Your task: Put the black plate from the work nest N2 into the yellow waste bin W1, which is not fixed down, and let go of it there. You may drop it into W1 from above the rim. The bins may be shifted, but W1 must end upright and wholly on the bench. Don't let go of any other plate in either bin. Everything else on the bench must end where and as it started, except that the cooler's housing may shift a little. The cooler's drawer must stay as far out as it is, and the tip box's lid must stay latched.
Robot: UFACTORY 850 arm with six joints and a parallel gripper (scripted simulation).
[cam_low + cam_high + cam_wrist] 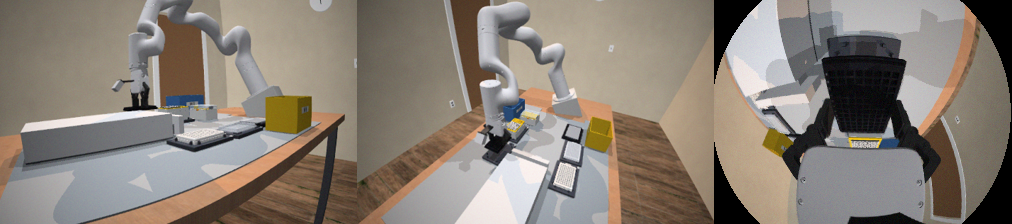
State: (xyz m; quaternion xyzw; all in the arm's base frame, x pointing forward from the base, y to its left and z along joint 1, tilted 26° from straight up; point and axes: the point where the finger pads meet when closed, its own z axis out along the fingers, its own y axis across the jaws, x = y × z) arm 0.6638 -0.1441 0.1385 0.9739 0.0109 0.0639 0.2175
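My hand is 90 mm above the dark work nest N2. Round my hand: yellow-topped tip box (190 mm behind, 10 mm to the right, 40 mm below); black plate (10 mm below); long white cooler (180 mm ahead, 190 mm to the left, 60 mm below).
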